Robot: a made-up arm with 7 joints.
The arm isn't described. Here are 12 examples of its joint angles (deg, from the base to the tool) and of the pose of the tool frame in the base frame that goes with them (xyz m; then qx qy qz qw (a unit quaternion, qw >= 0)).
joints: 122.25 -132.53 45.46 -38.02 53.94 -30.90 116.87
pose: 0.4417 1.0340 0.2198 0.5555 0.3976 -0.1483 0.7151
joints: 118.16 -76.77 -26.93 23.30 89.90 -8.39 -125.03
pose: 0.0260 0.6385 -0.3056 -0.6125 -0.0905 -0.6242 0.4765
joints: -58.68 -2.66 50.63 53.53 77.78 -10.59 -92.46
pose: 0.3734 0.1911 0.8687 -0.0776 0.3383 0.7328 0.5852
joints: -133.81 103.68 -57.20 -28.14 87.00 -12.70 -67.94
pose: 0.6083 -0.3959 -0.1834 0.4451 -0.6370 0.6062 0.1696
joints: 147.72 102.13 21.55 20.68 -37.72 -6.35 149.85
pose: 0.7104 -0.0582 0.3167 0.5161 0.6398 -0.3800 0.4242
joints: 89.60 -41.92 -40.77 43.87 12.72 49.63 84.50
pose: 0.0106 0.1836 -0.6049 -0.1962 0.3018 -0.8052 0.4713
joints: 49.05 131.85 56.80 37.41 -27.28 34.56 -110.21
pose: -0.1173 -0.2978 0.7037 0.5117 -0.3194 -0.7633 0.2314
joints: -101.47 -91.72 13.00 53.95 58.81 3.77 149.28
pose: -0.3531 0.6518 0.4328 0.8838 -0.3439 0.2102 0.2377
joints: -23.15 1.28 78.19 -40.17 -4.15 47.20 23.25
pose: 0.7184 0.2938 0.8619 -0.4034 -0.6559 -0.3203 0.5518
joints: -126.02 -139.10 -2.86 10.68 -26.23 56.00 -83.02
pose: -0.0419 0.8469 -0.1085 -0.3721 -0.1513 0.1731 0.8993
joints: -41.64 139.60 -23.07 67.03 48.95 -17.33 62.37
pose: -0.3597 -0.4171 -0.4852 -0.5416 0.5989 0.1648 0.5665
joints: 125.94 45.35 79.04 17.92 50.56 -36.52 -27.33
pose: 0.0935 -0.6868 -0.1549 -0.2922 0.5652 -0.7689 0.0633
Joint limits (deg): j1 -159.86..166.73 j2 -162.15..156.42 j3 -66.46..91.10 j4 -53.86..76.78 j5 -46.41..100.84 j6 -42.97..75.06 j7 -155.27..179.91
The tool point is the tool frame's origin. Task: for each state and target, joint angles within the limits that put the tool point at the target. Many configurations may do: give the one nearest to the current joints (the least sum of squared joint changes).
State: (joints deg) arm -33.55 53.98 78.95 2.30 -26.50 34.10 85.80
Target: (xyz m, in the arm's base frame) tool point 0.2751 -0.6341 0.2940
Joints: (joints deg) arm -36.51 54.46 56.55 25.37 -5.50 18.56 70.68
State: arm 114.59 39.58 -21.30 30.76 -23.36 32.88 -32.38
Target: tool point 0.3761 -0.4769 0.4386
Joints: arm 130.90 63.60 -3.18 15.75 -44.04 38.02 -26.69
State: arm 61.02 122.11 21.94 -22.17 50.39 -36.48 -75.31
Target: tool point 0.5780 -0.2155 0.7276
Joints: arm 110.25 128.35 18.07 -19.24 54.61 -39.76 -88.72
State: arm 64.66 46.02 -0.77 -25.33 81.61 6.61 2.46
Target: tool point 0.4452 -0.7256 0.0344
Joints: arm 82.59 65.66 3.11 -39.89 77.63 -19.08 -1.19
